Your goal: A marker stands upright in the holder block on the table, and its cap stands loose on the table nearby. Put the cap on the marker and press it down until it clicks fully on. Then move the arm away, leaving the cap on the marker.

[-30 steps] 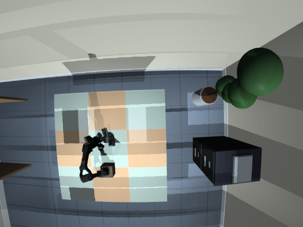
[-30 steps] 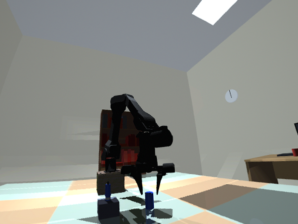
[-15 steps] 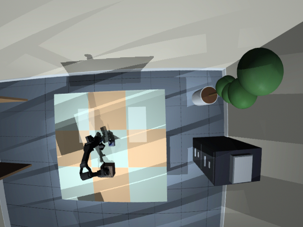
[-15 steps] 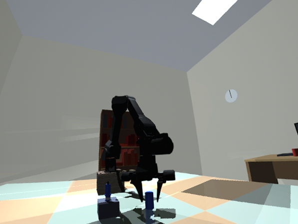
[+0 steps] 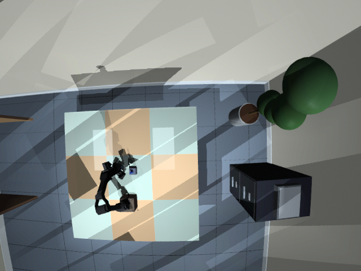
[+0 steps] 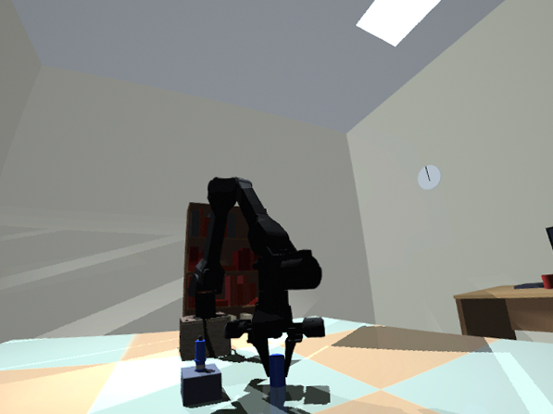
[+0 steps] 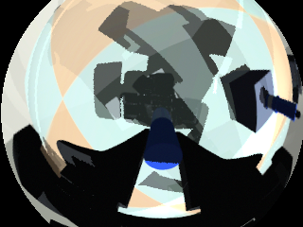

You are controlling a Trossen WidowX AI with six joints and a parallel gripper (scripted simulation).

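My gripper tip is 20 mm past the dark holder block, 140 mm to the left of it and 10 mm below it. The rest, counted from my gripper tip: blue cap: 10 mm above.
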